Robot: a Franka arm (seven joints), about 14 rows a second.
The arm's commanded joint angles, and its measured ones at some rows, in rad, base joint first. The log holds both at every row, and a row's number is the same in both.
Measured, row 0:
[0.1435, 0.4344, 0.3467, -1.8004, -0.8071, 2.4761, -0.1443]
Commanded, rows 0 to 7:
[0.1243, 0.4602, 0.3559, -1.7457, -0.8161, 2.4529, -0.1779]
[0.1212, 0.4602, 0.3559, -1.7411, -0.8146, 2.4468, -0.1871]
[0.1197, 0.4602, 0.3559, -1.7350, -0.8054, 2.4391, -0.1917]
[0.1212, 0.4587, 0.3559, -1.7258, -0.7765, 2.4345, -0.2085]
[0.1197, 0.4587, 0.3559, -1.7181, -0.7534, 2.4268, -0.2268]
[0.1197, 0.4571, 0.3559, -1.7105, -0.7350, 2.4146, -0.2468]
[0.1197, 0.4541, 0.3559, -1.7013, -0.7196, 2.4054, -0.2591]
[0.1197, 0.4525, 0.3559, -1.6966, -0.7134, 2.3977, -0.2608]
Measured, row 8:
[0.1357, 0.4347, 0.3462, -1.7421, -0.7411, 2.4240, -0.2170]
